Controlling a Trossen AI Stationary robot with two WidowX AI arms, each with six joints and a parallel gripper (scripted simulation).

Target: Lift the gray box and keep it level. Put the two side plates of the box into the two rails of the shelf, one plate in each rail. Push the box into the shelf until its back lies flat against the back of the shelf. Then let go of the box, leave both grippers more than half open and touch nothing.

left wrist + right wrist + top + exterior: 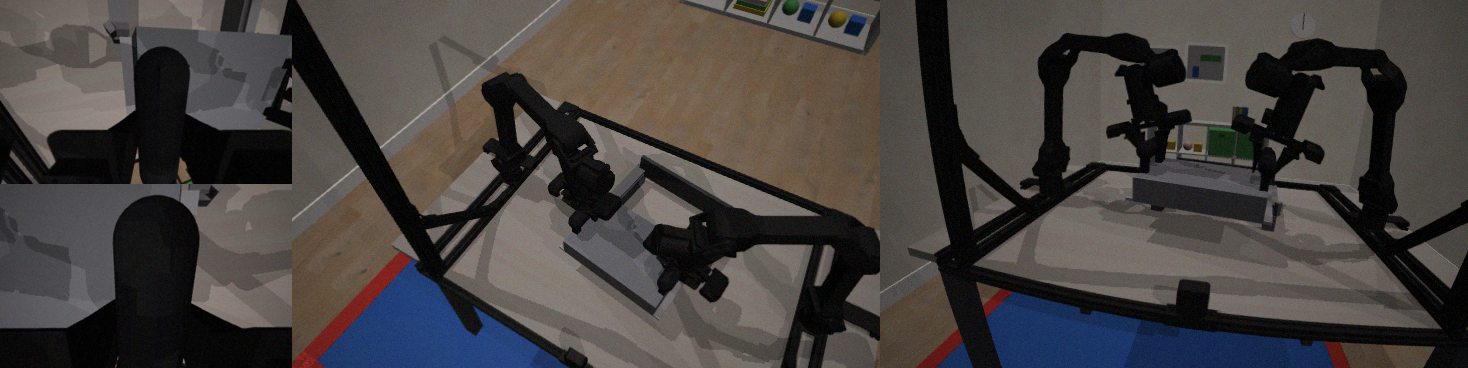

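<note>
The gray box is 20 mm ahead of my right hand, 120 mm to the left of it and 50 mm below it. Round my right hand: dark back bar (310 mm ahead, 70 mm to the left, 120 mm below).
The gray box lies 120 mm to the right of my left hand, 50 mm below it and 20 mm behind it. Also, from my left hand: dark back bar: 270 mm ahead, 170 mm to the right, 120 mm below.
</note>
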